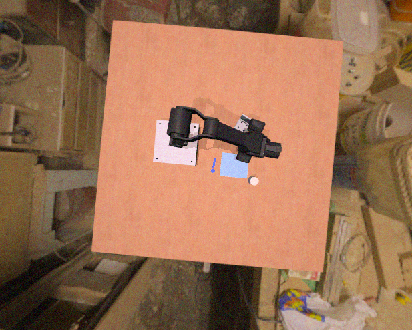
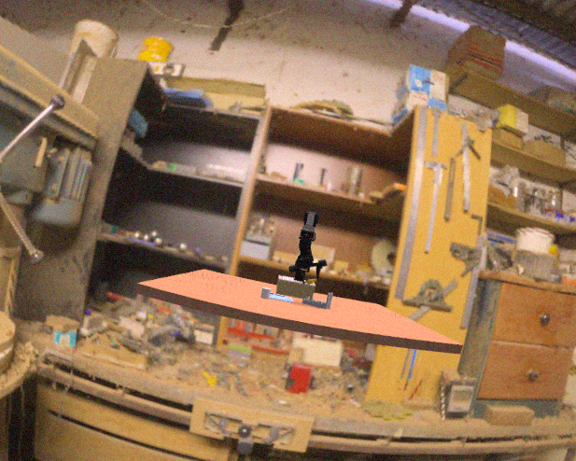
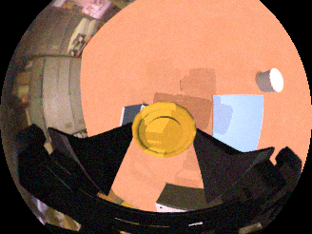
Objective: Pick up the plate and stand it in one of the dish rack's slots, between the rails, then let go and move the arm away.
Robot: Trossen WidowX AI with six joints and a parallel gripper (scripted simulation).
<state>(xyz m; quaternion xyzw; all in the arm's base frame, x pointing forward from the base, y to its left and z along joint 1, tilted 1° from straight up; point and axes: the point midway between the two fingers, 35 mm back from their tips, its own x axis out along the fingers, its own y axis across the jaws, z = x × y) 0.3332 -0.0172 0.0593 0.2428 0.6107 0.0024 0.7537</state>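
The dish rack lies 30 mm behind my gripper tip, 60 mm to the left of it and 90 mm below it. Also, from my gripper tip: yellow plate (10 mm above); then white cup (40 mm ahead, 210 mm to the right, 90 mm below); then light blue mat (60 mm behind, 130 mm to the right, 110 mm below).
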